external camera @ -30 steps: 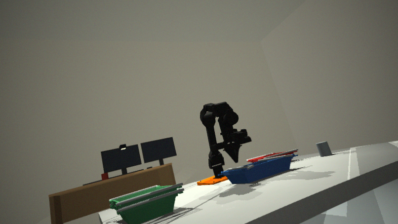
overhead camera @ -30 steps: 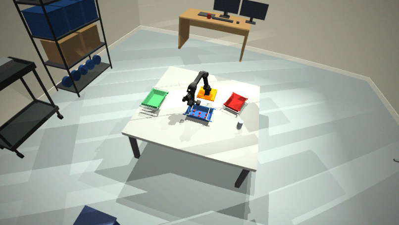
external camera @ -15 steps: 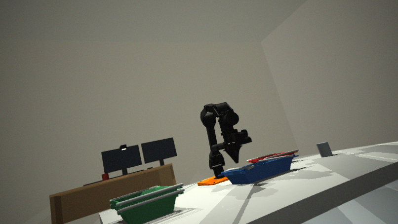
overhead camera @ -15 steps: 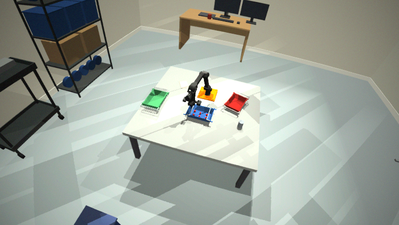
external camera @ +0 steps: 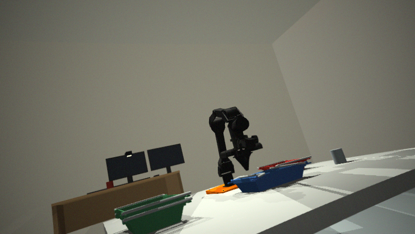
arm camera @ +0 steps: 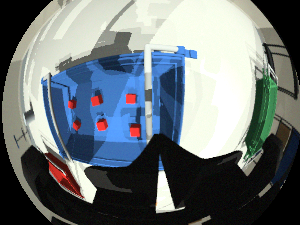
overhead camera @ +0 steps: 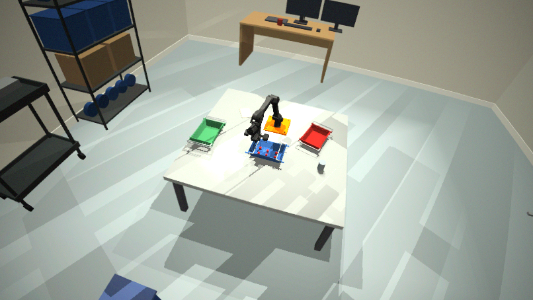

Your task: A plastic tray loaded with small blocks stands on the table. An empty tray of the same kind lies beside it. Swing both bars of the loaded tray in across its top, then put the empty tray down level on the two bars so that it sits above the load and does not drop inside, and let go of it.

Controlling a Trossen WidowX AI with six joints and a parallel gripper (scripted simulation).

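My gripper tip is 47 cm to the right of the red tray, 29 cm past it and 4 cm above it. From my gripper tip the other things lie so: paper (47 cm behind, 21 cm to the right, 8 cm below); then grey cup (54 cm to the left, 5 cm below, 3 cm ahead).
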